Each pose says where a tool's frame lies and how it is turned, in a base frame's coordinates. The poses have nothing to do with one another.
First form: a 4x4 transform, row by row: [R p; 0 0 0 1], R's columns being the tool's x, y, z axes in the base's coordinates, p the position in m. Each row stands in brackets.
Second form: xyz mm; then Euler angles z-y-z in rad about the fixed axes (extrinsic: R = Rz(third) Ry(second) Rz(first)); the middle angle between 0 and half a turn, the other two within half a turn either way. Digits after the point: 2 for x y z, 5 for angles.
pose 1, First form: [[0.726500 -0.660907 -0.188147 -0.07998], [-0.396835 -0.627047 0.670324 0.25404], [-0.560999 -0.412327 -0.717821 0.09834], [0 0 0 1]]
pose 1, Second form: -79.98 254.04 98.34 -0.63382 2.37146 1.84444
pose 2, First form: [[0.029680 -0.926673 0.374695 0.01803], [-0.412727 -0.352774 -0.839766 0.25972], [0.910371 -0.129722 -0.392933 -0.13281], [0 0 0 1]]
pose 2, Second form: 18.03 259.72 -132.81 -3.00005 1.97462 -1.15112
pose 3, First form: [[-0.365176 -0.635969 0.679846 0.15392], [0.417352 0.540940 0.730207 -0.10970], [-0.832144 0.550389 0.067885 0.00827], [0 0 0 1]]
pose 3, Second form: 153.92 -109.70 8.27 0.58435 1.50286 0.82110
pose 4, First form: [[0.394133 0.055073 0.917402 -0.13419], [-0.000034 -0.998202 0.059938 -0.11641], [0.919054 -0.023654 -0.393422 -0.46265], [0 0 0 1]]
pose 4, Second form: -134.19 -116.41 -462.65 -3.11586 1.97515 0.06524
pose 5, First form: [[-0.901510 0.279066 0.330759 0.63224], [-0.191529 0.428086 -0.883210 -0.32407], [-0.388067 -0.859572 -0.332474 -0.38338], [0 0 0 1]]
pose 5, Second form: 632.24 -324.07 -383.38 -1.14672 1.90972 -1.21247
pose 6, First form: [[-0.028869 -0.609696 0.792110 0.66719], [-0.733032 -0.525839 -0.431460 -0.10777], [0.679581 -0.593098 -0.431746 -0.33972], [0 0 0 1]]
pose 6, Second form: 667.19 -107.77 -339.72 -2.42404 2.01722 -0.49876
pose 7, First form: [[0.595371 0.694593 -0.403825 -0.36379], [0.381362 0.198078 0.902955 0.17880], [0.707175 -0.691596 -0.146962 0.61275], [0 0 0 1]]
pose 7, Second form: -363.79 178.80 612.75 -2.36733 1.71829 1.99134
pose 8, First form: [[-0.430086 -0.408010 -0.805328 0.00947], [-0.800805 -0.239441 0.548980 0.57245], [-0.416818 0.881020 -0.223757 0.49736], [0 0 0 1]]
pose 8, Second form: 9.47 572.45 497.36 1.12889 1.79646 2.54326
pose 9, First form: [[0.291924 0.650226 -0.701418 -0.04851], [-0.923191 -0.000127 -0.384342 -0.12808], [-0.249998 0.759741 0.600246 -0.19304], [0 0 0 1]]
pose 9, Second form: -48.51 -128.08 -193.04 1.25290 0.92699 -2.64032
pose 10, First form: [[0.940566 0.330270 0.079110 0.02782], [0.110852 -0.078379 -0.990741 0.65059], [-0.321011 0.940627 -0.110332 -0.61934], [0 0 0 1]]
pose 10, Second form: 27.82 650.59 -619.34 1.24192 1.68135 -1.49112
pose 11, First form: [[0.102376 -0.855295 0.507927 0.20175], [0.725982 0.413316 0.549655 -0.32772], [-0.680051 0.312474 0.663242 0.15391], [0 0 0 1]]
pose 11, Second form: 201.75 -327.72 153.91 0.43071 0.84565 0.82483
